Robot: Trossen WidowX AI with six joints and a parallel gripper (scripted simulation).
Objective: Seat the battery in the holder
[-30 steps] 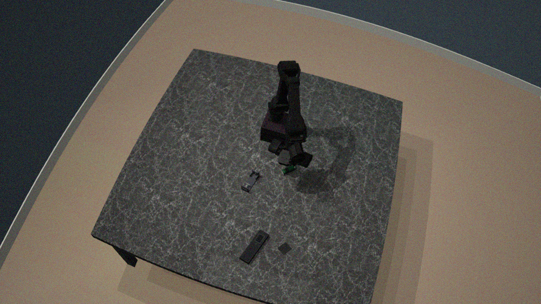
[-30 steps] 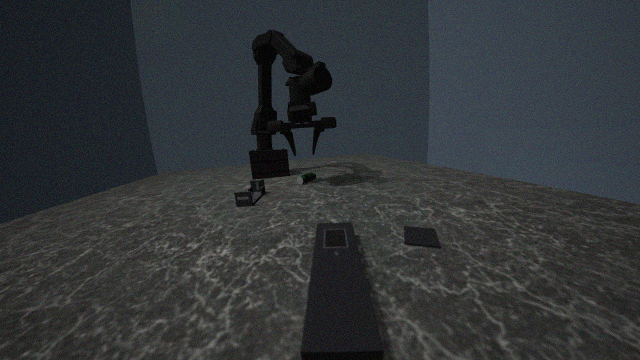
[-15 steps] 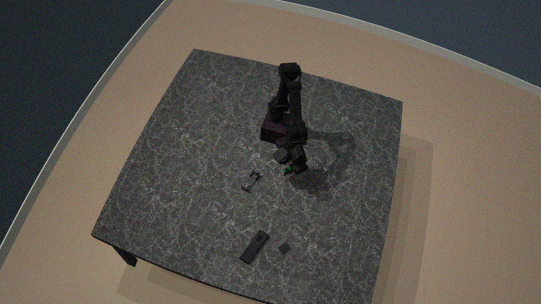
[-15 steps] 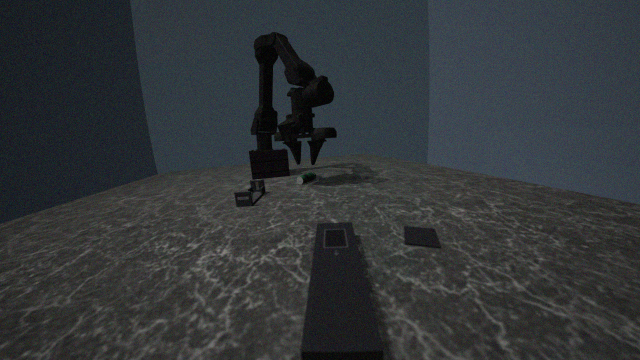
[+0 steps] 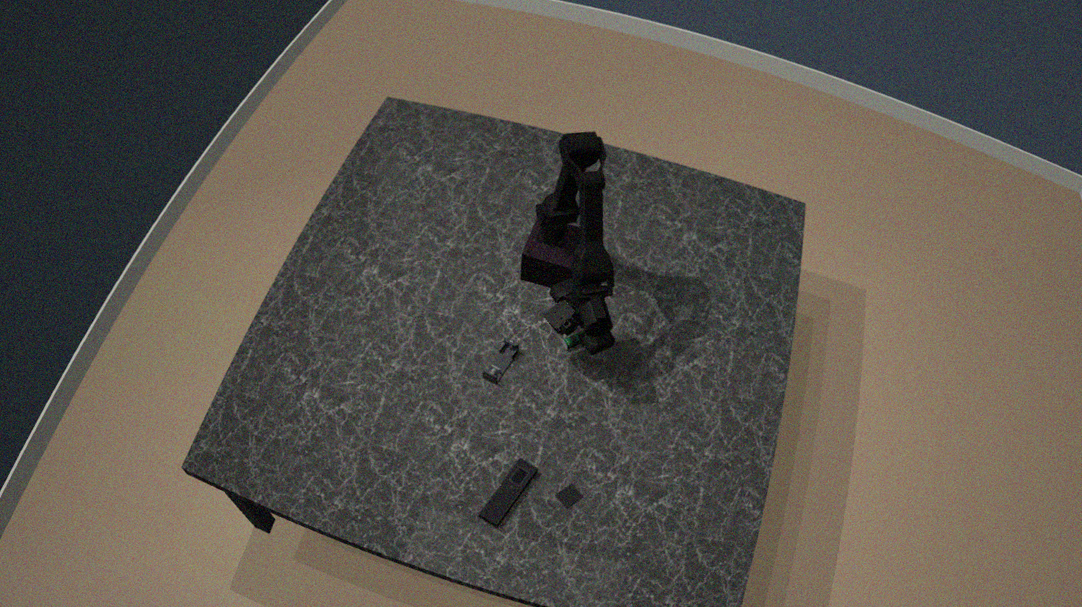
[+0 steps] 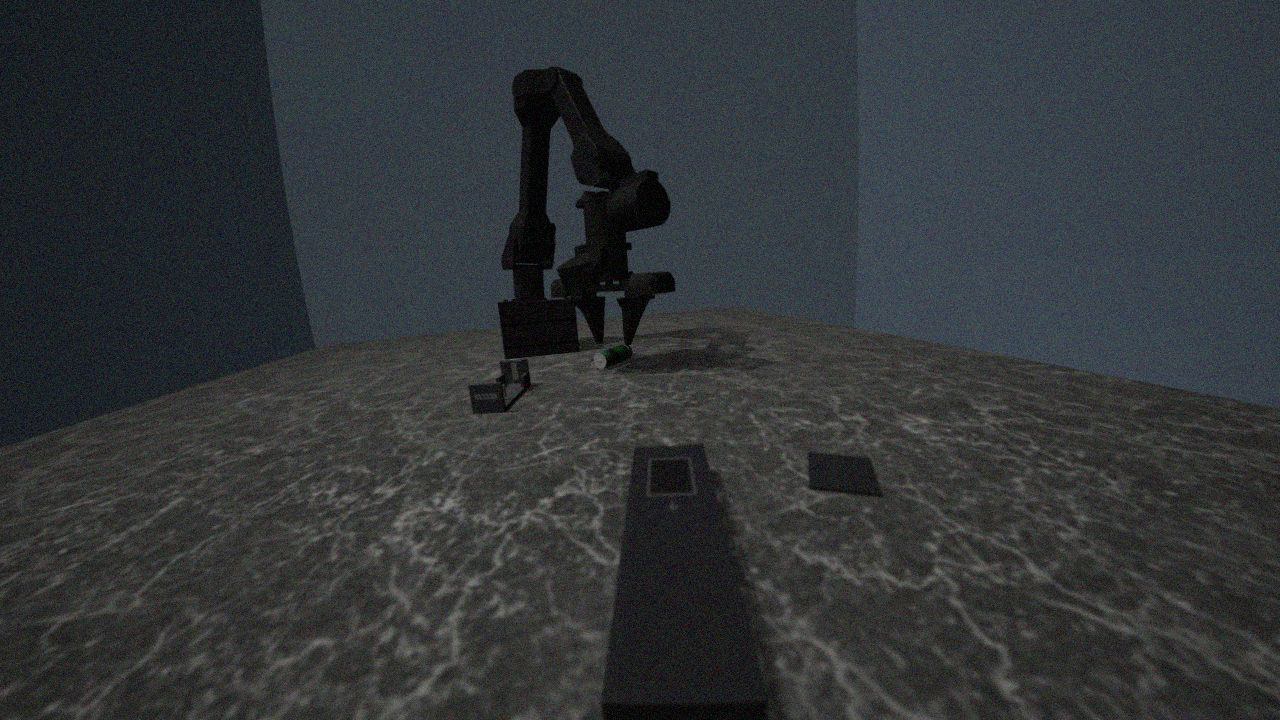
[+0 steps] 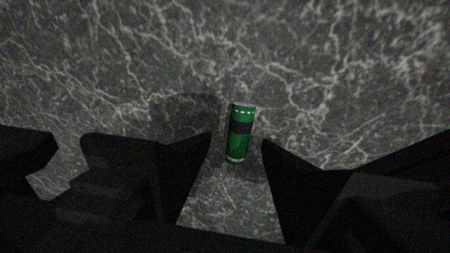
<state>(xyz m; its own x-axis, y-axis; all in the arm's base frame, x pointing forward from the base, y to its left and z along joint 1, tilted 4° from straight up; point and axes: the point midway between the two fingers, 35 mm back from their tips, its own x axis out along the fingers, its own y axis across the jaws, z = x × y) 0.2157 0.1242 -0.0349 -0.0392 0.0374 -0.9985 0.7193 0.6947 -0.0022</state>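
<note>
Right now the green battery is 2 cm below my gripper tip. From my gripper tip the other things lie so: dark square plate 38 cm ahead, 8 cm to the left, 3 cm below.
</note>
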